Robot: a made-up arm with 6 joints. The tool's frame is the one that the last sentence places. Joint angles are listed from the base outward.
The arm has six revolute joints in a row. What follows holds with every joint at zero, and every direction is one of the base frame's. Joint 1 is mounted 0.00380 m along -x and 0.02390 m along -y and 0.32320 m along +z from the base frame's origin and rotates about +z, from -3.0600 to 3.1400 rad. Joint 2 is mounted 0.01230 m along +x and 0.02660 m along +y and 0.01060 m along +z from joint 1 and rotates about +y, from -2.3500 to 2.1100 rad. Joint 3 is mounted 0.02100 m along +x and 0.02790 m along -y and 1.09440 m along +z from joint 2 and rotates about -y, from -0.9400 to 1.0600 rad. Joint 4 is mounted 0.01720 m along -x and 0.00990 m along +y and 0.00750 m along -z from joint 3 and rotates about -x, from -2.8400 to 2.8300 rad. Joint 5 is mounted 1.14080 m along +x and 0.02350 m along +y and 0.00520 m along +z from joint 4 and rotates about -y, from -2.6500 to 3.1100 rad. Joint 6 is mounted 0.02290 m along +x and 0.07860 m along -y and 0.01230 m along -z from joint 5 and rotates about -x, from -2.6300 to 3.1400 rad. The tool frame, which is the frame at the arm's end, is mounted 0.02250 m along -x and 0.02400 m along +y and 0.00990 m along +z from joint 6; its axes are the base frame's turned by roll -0.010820, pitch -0.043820 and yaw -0.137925 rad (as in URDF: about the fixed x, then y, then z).
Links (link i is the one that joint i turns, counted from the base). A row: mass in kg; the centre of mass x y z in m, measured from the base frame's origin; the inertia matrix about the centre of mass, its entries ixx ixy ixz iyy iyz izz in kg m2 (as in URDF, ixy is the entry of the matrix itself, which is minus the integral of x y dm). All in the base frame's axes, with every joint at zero. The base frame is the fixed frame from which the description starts. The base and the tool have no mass.
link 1: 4.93; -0.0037 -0.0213 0.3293; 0.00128 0 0 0.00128 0 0.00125
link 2: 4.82; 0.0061 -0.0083 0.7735; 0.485 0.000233 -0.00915 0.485 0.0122 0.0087
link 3: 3.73; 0.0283 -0.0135 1.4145; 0.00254 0 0 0.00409 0 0.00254
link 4: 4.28; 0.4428 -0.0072 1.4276; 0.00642 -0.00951 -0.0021 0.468 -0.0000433 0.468
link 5: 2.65; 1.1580 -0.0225 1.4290; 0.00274 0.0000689 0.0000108 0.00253 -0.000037 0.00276
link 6: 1.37; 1.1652 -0.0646 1.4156; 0.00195 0 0 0.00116 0 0.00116
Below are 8 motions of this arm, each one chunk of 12 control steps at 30 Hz.
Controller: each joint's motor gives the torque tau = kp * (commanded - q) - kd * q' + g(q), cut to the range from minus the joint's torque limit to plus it. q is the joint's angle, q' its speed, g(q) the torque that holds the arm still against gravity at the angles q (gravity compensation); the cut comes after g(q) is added. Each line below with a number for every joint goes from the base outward.
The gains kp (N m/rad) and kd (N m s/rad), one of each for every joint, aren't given. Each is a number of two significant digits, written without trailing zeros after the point. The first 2 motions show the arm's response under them.
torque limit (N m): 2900 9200 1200 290 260 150
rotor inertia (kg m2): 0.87 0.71 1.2 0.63 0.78 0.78
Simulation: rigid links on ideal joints. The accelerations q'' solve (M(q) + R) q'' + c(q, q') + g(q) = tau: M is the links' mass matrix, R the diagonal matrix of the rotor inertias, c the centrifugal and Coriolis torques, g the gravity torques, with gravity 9.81 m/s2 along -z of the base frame. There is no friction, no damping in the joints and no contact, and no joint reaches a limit. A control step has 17 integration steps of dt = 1/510 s. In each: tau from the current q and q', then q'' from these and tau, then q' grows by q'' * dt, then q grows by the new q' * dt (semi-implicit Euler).
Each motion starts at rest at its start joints. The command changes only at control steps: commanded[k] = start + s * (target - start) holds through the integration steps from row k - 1 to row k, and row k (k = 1, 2, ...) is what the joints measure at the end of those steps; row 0 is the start. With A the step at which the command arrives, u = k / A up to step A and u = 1 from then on. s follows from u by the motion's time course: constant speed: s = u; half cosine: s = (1 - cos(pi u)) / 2; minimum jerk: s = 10 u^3 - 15 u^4 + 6 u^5; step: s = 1 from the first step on.
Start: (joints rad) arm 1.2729 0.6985 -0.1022 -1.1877 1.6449 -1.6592
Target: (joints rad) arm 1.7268 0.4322 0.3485 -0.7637 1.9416 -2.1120
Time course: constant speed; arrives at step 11
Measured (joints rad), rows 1 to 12:
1: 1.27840 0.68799 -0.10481 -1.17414 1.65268 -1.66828
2: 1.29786 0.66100 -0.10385 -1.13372 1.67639 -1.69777
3: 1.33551 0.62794 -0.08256 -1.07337 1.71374 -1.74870
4: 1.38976 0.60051 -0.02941 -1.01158 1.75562 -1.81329
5: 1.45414 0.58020 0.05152 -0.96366 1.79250 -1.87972
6: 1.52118 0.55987 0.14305 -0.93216 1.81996 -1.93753
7: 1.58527 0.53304 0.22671 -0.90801 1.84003 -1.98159
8: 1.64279 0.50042 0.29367 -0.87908 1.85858 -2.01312
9: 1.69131 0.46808 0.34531 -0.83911 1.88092 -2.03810
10: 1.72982 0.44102 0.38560 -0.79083 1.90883 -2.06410
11: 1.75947 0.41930 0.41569 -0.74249 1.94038 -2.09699
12: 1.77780 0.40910 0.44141 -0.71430 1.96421 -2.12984
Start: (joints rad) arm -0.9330 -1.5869 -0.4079 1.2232 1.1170 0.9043
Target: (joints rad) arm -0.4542 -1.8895 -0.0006 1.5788 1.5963 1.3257
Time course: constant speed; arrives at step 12
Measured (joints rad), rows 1 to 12:
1: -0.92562 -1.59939 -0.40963 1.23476 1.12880 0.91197
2: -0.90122 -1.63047 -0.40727 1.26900 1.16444 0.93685
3: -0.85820 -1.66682 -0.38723 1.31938 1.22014 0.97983
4: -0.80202 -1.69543 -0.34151 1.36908 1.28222 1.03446
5: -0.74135 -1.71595 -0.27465 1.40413 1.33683 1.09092
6: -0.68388 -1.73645 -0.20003 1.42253 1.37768 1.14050
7: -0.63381 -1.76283 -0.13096 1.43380 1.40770 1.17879
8: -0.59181 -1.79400 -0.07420 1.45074 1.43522 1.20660
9: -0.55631 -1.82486 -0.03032 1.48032 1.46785 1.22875
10: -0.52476 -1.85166 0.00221 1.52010 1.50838 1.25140
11: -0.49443 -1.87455 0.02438 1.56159 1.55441 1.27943
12: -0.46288 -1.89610 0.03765 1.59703 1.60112 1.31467
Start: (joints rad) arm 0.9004 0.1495 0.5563 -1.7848 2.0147 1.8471
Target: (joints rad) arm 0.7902 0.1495 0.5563 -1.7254 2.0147 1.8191
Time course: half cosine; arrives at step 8
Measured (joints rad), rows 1 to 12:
1: 0.89941 0.14950 0.55629 -1.78412 2.01469 1.84687
2: 0.89441 0.14950 0.55626 -1.78073 2.01466 1.84570
3: 0.88179 0.14952 0.55621 -1.77244 2.01459 1.84270
4: 0.85998 0.14963 0.55614 -1.75884 2.01452 1.83741
5: 0.83110 0.14984 0.55599 -1.74211 2.01449 1.83020
6: 0.80063 0.15006 0.55564 -1.72630 2.01453 1.82231
7: 0.77572 0.15012 0.55503 -1.71559 2.01466 1.81552
8: 0.76271 0.14994 0.55443 -1.71255 2.01485 1.81154
9: 0.76410 0.14970 0.55427 -1.71679 2.01502 1.81127
10: 0.77652 0.14961 0.55478 -1.72454 2.01506 1.81415
11: 0.79247 0.14966 0.55566 -1.73097 2.01491 1.81850
12: 0.80436 0.14965 0.55640 -1.73303 2.01464 1.82232

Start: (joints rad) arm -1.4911 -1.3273 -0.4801 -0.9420 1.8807 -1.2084
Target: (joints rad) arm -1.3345 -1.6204 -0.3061 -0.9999 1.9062 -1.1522
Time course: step
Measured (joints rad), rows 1 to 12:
1: -1.45616 -1.48335 -0.51266 -0.96824 1.88408 -1.19626
2: -1.38635 -1.70468 -0.48168 -1.01770 1.89683 -1.16878
3: -1.31804 -1.75052 -0.32238 -1.04775 1.91514 -1.13964
4: -1.27112 -1.65712 -0.10354 -1.03581 1.92661 -1.12054
5: -1.25001 -1.57623 0.04290 -0.99340 1.92250 -1.11701
6: -1.25329 -1.58350 0.02772 -0.95390 1.90717 -1.12765
7: -1.27759 -1.63872 -0.09627 -0.94498 1.89348 -1.14583
8: -1.31665 -1.66589 -0.23166 -0.96984 1.89084 -1.16310
9: -1.35947 -1.63973 -0.33601 -1.00904 1.89844 -1.17286
10: -1.39129 -1.59719 -0.41198 -1.03689 1.90834 -1.17264
11: -1.39997 -1.58355 -0.46800 -1.03915 1.91356 -1.16443
12: -1.38385 -1.60301 -0.49525 -1.02029 1.91274 -1.15304

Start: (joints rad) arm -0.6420 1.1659 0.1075 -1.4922 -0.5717 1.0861
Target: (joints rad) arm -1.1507 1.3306 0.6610 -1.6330 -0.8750 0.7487
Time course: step
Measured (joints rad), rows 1 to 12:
1: -0.69233 1.26537 0.26559 -1.54946 -0.66825 1.01392
2: -0.80889 1.41626 0.56197 -1.66146 -0.85397 0.84986
3: -0.95685 1.44948 0.72890 -1.74199 -0.99644 0.67429
4: -1.11601 1.36203 0.72965 -1.73947 -1.02954 0.55899
5: -1.26747 1.27839 0.74983 -1.66562 -0.96784 0.53960
6: -1.39009 1.26679 0.86426 -1.57959 -0.87209 0.60688
7: -1.47028 1.29207 0.98031 -1.53931 -0.80261 0.71815
8: -1.50410 1.30067 0.99099 -1.56230 -0.78921 0.82084
9: -1.49110 1.29470 0.90687 -1.62082 -0.82424 0.87545
10: -1.43340 1.30250 0.79853 -1.66943 -0.87604 0.86886
11: -1.33790 1.32892 0.70225 -1.67927 -0.91199 0.81480
12: -1.21717 1.35594 0.61906 -1.65387 -0.91656 0.74351

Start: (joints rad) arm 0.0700 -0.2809 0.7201 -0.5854 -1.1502 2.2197
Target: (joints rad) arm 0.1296 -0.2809 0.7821 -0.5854 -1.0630 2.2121
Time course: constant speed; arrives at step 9
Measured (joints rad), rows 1 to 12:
1: 0.07510 -0.28048 0.72149 -0.58525 -1.14729 2.21953
2: 0.08384 -0.27966 0.72529 -0.58524 -1.13857 2.21895
3: 0.09118 -0.27911 0.73103 -0.58562 -1.12508 2.21792
4: 0.09715 -0.27918 0.73828 -0.58608 -1.11016 2.21660
5: 0.10349 -0.27971 0.74702 -0.58620 -1.09707 2.21522
6: 0.11032 -0.28036 0.75717 -0.58590 -1.08716 2.21402
7: 0.11705 -0.28093 0.76809 -0.58539 -1.07969 2.21309
8: 0.12360 -0.28142 0.77882 -0.58498 -1.07279 2.21242
9: 0.13017 -0.28183 0.78855 -0.58483 -1.06477 2.21190
10: 0.13142 -0.28253 0.79542 -0.58508 -1.05795 2.21152
11: 0.12943 -0.28337 0.79842 -0.58530 -1.05571 2.21143
12: 0.12906 -0.28368 0.79825 -0.58510 -1.05804 2.21161

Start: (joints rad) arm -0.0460 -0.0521 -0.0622 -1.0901 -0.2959 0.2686
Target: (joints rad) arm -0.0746 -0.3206 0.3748 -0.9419 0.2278 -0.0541
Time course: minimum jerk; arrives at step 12
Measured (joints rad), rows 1 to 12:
1: -0.04604 -0.05269 -0.06238 -1.08985 -0.29509 0.26824
2: -0.04640 -0.05715 -0.06329 -1.08788 -0.28867 0.26530
3: -0.04761 -0.07100 -0.06377 -1.08124 -0.26708 0.25486
4: -0.05026 -0.09771 -0.05753 -1.06709 -0.22085 0.23099
5: -0.05460 -0.13572 -0.03323 -1.04483 -0.14695 0.18984
6: -0.06029 -0.17928 0.02052 -1.01691 -0.05168 0.13218
7: -0.06630 -0.22218 0.10848 -0.98785 0.05100 0.06423
8: -0.07124 -0.26090 0.22459 -0.96225 0.14448 -0.00366
9: -0.07399 -0.29494 0.35258 -0.94317 0.21488 -0.05989
10: -0.07462 -0.32440 0.47156 -0.93170 0.25482 -0.09517
11: -0.07453 -0.34715 0.56366 -0.92730 0.26475 -0.10533
12: -0.07465 -0.35947 0.61781 -0.92822 0.25249 -0.09302

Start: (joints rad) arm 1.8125 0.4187 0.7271 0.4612 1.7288 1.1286
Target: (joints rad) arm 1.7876 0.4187 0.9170 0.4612 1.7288 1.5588
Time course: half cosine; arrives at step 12
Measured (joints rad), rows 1 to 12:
1: 1.81244 0.41889 0.72775 0.46119 1.72880 1.13019
2: 1.81211 0.41966 0.73080 0.46116 1.72879 1.13846
3: 1.81119 0.42102 0.73810 0.46111 1.72876 1.16023
4: 1.80937 0.42247 0.75078 0.46105 1.72869 1.20030
5: 1.80648 0.42341 0.76934 0.46099 1.72858 1.25878
6: 1.80255 0.42349 0.79386 0.46093 1.72848 1.33054
7: 1.79788 0.42271 0.82368 0.46088 1.72843 1.40681
8: 1.79295 0.42114 0.85702 0.46086 1.72846 1.47772
9: 1.78839 0.41891 0.89098 0.46091 1.72857 1.53507
10: 1.78485 0.41625 0.92213 0.46106 1.72875 1.57394
11: 1.78282 0.41354 0.94715 0.46132 1.72896 1.59303
12: 1.78256 0.41127 0.96321 0.46163 1.72916 1.59377

